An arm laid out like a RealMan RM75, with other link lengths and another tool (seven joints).
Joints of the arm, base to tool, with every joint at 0 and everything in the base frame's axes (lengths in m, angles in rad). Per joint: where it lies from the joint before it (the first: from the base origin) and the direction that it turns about. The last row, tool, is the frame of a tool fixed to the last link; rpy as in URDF.
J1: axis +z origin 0 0 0.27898
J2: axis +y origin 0 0 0
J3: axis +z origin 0 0 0.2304
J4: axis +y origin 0 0 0
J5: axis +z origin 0 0 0.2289
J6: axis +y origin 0 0 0
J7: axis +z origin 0 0 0.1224
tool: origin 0.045 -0.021 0.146 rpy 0.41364 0 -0.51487
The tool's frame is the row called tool.
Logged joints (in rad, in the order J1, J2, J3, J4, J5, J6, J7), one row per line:
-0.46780 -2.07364 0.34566 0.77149 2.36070 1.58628 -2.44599
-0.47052 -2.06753 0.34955 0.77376 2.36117 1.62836 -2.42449
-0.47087 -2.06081 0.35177 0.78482 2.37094 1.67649 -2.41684
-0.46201 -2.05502 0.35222 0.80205 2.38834 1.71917 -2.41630
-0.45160 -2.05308 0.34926 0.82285 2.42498 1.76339 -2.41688
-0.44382 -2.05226 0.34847 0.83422 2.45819 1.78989 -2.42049
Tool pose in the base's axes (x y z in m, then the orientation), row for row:
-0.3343 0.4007 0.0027 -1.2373 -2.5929 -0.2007
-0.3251 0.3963 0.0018 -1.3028 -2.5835 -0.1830
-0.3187 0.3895 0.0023 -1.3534 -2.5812 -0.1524
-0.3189 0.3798 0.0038 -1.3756 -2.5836 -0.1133
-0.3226 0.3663 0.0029 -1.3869 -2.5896 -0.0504
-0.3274 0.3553 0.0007 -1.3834 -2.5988 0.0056
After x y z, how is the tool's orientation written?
As a rotation vector, in radians.
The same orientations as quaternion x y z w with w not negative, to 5 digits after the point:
-0.42595 -0.89263 -0.06909 0.13043
-0.44607 -0.88458 -0.06266 0.12091
-0.46085 -0.87894 -0.05189 0.11133
-0.46697 -0.87705 -0.03846 0.10601
-0.46961 -0.87684 -0.01707 0.10160
-0.46760 -0.87842 0.00189 0.09860

